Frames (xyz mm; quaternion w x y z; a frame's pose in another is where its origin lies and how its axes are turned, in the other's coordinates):
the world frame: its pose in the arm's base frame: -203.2 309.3 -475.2 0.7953 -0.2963 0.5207 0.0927
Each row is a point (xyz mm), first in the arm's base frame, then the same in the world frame.
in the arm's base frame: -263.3 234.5 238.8
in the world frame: -645.0 -300.5 112.5
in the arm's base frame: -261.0 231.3 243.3
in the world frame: -647.4 -305.9 113.8
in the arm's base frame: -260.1 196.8 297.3
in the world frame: -689.2 -354.4 110.1
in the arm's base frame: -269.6 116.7 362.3
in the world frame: -737.9 -439.0 75.6
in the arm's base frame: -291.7 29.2 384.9
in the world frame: -753.5 -508.1 15.2
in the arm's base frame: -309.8 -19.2 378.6
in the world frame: -748.1 -536.5 -28.0
